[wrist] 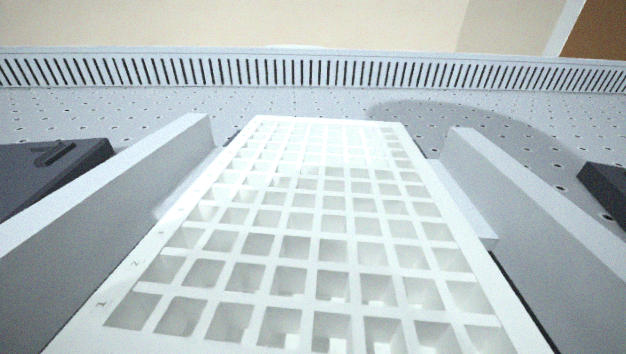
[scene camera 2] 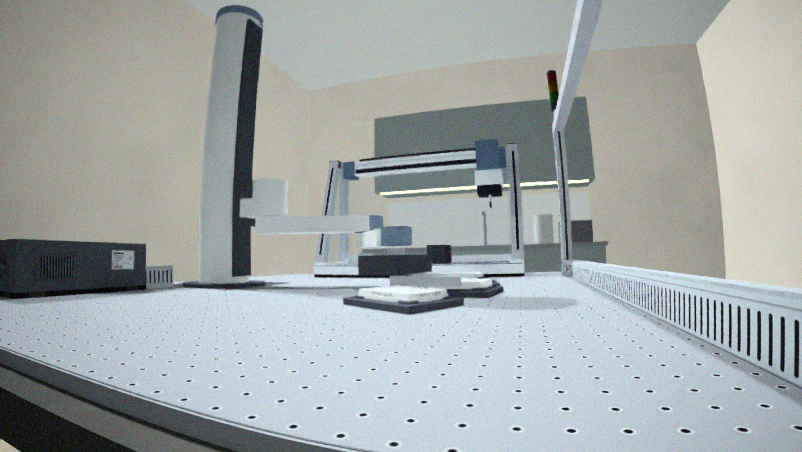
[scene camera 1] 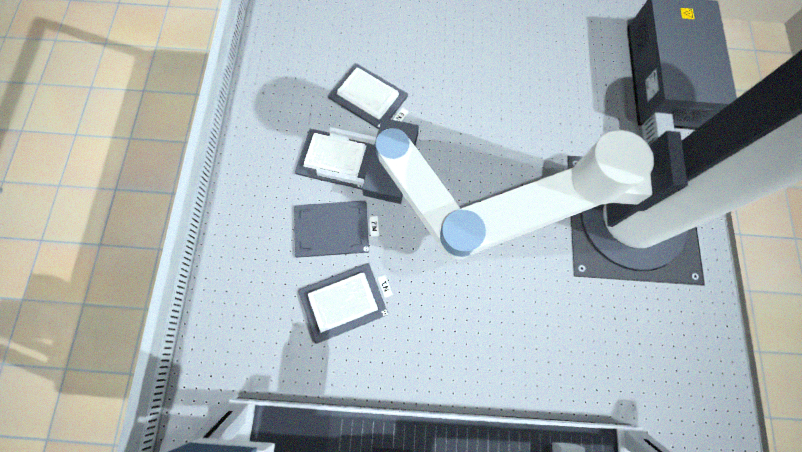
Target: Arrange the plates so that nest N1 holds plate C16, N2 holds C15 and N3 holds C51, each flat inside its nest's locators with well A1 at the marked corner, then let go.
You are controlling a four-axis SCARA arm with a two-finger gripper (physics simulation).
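Pixels of known places: gripper, between the fingertips: (wrist: pixel 324 142) (scene camera 2: pixel 468 279) (scene camera 1: pixel 324 151); arm's base, origin of its link: (scene camera 1: pixel 630 219).
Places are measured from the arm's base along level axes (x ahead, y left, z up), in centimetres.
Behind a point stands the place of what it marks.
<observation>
My gripper (scene camera 1: pixel 325 152) {x 73.5, y -9.9, z 4.4 cm} (wrist: pixel 324 142) {x 73.5, y -9.9, z 4.4 cm} is shut on a white well plate (scene camera 1: pixel 335 155) {x 70.9, y -9.3, z 3.8 cm} (wrist: pixel 320 200) {x 69.7, y -9.3, z 4.1 cm}. The plate is low over or in a dark nest (scene camera 1: pixel 306 172) {x 77.3, y -5.0, z 2.5 cm}, whose label is hidden; its seating is unclear. Column numbers run along the plate's left edge in the wrist view, 1 nearest. Nest N2 (scene camera 1: pixel 331 230) {x 69.9, y 8.6, z 2.5 cm} is bare, with its marked corner at lower right in scene camera 1. Nest N1 (scene camera 1: pixel 352 323) {x 63.2, y 28.7, z 2.5 cm} bears a white plate (scene camera 1: pixel 342 302) {x 65.6, y 24.6, z 3.8 cm}. The top nest (scene camera 1: pixel 343 101) {x 70.8, y -24.7, z 2.5 cm} (scene camera 2: pixel 404 307) {x 68.2, y -36.1, z 2.2 cm} bears another white plate (scene camera 1: pixel 367 91) {x 65.0, y -27.2, z 3.8 cm} (scene camera 2: pixel 403 293) {x 67.2, y -33.3, z 3.9 cm}. Plate codes are unreadable.
The SCARA column (scene camera 2: pixel 224 157) {x 4.8, y -5.9, z 38.2 cm} stands on a base plate (scene camera 1: pixel 586 263) {x 11.8, y 11.8, z 1.2 cm}. A dark instrument box (scene camera 1: pixel 685 56) {x -9.8, y -37.2, z 12.7 cm} (scene camera 2: pixel 73 266) {x -3.4, y -43.6, z 7.3 cm} is near it. A slotted wall (scene camera 2: pixel 702 297) {x 100.4, y -50.4, z 4.8 cm} (wrist: pixel 310 70) {x 100.4, y -11.2, z 3.4 cm} edges the perforated table (scene camera 1: pixel 477 336) {x 36.4, y 29.5, z 1.3 cm}. A gantry frame (scene camera 2: pixel 512 213) {x 81.6, y 50.2, z 23.4 cm} stands at the far end.
</observation>
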